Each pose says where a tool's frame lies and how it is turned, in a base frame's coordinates. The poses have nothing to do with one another.
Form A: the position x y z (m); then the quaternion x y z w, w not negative.
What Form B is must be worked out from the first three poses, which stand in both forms.
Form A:
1: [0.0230, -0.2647, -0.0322, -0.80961, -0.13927, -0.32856, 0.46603]
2: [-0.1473, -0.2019, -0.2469, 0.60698, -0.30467, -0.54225, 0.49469]
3: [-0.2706, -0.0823, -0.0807, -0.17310, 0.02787, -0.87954, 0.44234]
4: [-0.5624, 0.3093, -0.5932, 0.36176, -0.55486, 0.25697, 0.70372]
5: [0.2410, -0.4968, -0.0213, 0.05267, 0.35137, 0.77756, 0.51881]
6: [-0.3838, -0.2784, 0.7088, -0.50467, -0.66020, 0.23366, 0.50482]
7: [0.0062, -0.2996, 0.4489, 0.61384, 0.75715, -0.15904, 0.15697]
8: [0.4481, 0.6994, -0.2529, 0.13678, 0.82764, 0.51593, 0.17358]
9: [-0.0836, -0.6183, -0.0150, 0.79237, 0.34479, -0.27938, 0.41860]
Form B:
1: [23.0, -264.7, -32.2, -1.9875, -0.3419, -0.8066]
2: [-147.3, -201.9, -246.9, 1.4713, -0.7385, -1.3144]
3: [-270.6, -82.3, -80.7, -0.4295, 0.0691, -2.1822]
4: [-562.4, 309.3, -593.2, 0.8047, -1.2342, 0.5716]
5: [241.0, -496.8, -21.3, 0.1263, 0.8429, 1.8652]
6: [-383.8, -278.4, 708.8, -1.2179, -1.5933, 0.5639]
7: [6.2, -299.6, 448.9, 1.7567, 2.1668, -0.4551]
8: [448.1, 699.4, -252.9, 0.3879, 2.3469, 1.4630]
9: [-83.6, -618.3, -15.0, 1.9873, 0.8648, -0.7007]
